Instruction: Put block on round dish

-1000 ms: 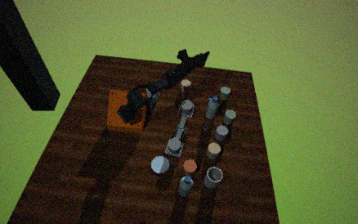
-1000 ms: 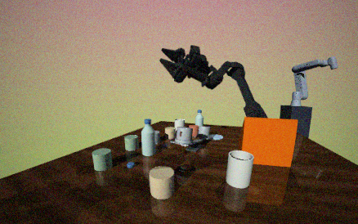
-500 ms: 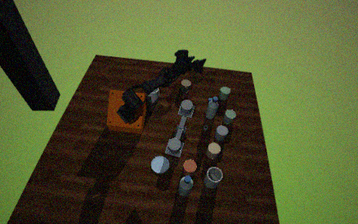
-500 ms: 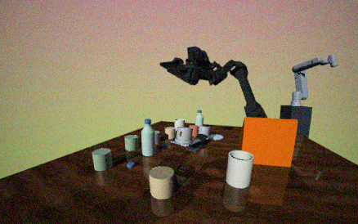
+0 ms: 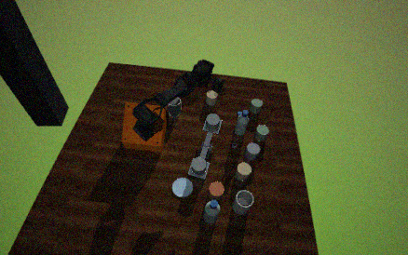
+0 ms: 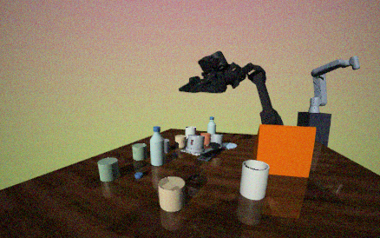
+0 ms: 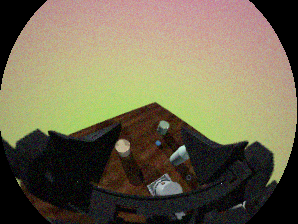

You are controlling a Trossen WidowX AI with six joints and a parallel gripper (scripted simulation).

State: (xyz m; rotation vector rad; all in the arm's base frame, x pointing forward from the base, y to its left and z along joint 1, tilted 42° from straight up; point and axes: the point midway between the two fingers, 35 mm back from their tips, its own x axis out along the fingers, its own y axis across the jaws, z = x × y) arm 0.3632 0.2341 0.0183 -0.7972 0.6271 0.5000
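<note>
The pale blue block lies 10 cm behind my gripper tip, 37 cm to the right of it and 28 cm below it. Round my gripper tip: balance (6 cm behind, 24 cm to the right, 28 cm below); then round dish (18 cm behind, 45 cm to the right, 31 cm below); then orange cylinder (2 cm behind, 48 cm to the right, 28 cm below).
</note>
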